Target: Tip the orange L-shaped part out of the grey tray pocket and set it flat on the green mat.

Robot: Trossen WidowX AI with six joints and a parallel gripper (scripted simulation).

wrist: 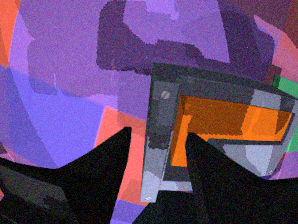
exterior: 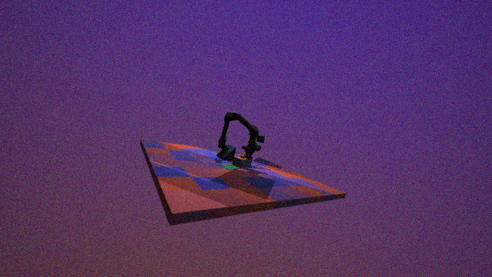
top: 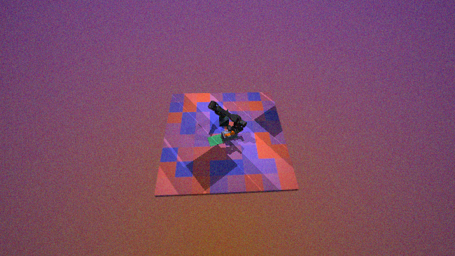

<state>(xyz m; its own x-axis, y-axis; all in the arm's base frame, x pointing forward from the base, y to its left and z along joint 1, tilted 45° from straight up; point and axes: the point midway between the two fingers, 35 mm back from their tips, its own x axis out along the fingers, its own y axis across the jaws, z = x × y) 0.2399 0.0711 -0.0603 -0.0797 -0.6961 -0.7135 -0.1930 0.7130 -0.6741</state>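
Right now my gripper tip is 10 mm short of the orange L-shaped part, 50 mm to the left of it and 20 mm above it. From my gripper tip the other things lie so: green mat (40 mm ahead, 220 mm to the right, 90 mm below).
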